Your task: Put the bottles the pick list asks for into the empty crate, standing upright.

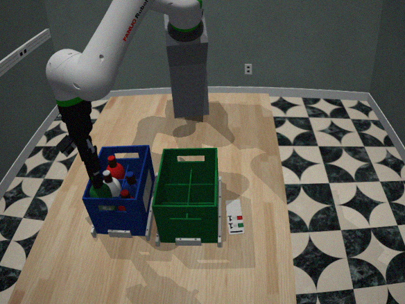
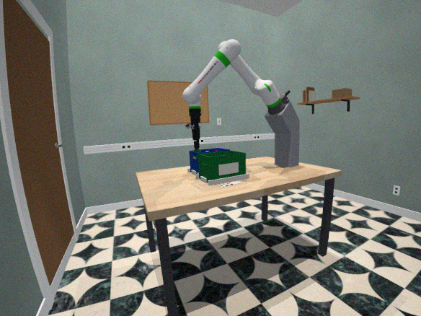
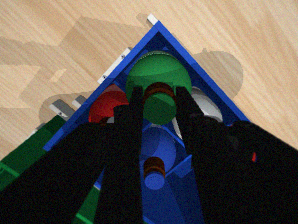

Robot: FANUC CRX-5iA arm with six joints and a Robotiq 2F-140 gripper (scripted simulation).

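My gripper is now 80 mm above the green bottle. The rest, counted from my hand: blue bottle (100 mm behind, 60 mm to the left, 140 mm below); then white bottle (90 mm behind, 20 mm to the right, 140 mm below); then blue crate (100 mm behind, 20 mm to the left, 150 mm below).
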